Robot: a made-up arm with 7 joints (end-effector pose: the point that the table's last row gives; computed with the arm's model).
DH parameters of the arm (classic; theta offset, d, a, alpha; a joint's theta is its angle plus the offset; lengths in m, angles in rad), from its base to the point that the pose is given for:
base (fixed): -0.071 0 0 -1.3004
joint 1: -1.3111 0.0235 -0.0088 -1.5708
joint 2: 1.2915 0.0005 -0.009 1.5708
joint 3: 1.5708 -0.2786 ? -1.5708
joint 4: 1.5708 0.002 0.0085 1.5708
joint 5: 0 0.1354 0.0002 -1.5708
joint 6: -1.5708 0 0.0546 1.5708
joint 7: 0 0.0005 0 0
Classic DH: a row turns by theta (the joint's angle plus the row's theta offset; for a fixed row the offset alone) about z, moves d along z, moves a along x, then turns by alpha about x.
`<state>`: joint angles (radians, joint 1 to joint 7).
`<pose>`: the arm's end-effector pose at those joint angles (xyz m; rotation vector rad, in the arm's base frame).
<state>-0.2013 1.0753 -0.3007 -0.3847 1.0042 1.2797 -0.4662</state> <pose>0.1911 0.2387 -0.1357 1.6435 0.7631 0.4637</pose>
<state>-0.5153 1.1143 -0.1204 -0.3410 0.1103 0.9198 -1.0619</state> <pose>0.2611 0.2299 -0.0761 0.8954 0.8186 -0.6377</pose>
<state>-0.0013 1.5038 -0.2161 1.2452 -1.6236 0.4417 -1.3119</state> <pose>0.0542 0.4783 -0.0762 -0.5170 0.5330 0.0240</pose>
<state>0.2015 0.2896 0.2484 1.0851 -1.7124 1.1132 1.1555</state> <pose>-0.0861 0.1372 -0.4124 -0.9753 2.5230 1.1650</pose>
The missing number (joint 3, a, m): 0.0246
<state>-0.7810 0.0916 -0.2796 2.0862 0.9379 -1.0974 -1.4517</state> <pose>0.1752 0.0222 -0.3968 0.0825 0.9737 -2.6212</pose>
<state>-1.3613 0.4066 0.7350 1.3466 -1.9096 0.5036 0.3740</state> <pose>0.4473 0.1218 -0.1129 -2.2203 0.4720 -0.0031</pose>
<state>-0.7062 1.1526 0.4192 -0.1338 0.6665 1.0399 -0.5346</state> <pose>0.2196 0.3110 0.0571 0.9504 0.3031 0.8790</pose>
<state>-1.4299 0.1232 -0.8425 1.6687 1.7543 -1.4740 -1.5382</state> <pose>0.3661 -0.0305 -0.2108 -1.0955 -0.8126 1.6153</pose>
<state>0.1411 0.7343 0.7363 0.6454 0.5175 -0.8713 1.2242</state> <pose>0.0488 0.3549 -0.2277 1.1547 -0.6115 1.1985</pose>
